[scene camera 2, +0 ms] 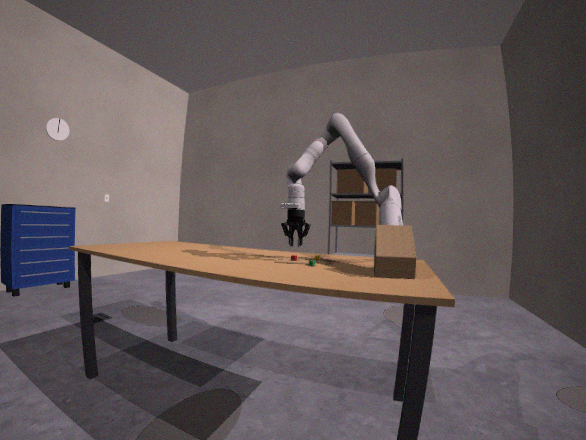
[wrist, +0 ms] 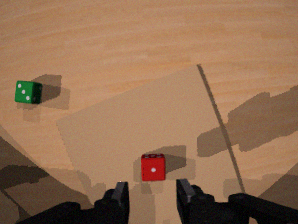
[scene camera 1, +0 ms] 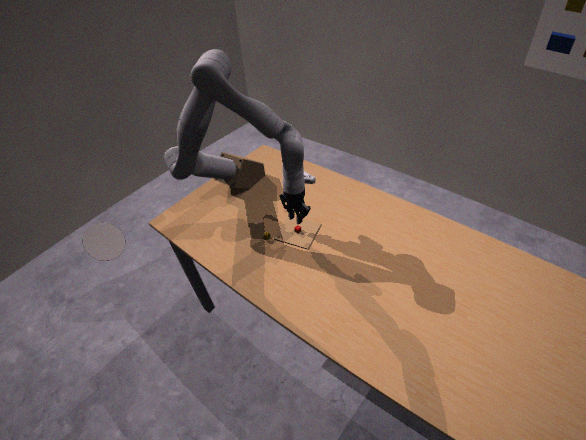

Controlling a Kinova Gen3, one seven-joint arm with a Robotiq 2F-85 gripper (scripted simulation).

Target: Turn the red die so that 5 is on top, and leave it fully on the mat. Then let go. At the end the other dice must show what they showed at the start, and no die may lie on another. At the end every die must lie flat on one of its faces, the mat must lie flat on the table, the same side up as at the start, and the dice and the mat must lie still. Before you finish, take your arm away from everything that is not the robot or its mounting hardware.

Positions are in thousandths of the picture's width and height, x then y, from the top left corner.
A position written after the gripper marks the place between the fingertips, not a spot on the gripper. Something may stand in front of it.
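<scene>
There's a tan mat (scene camera 1: 491, 533) in scene camera 1, and the wrist view has the mat (wrist: 582, 516) too. As for the gripper (wrist: 512, 868), you'd see that in the wrist view.
</scene>
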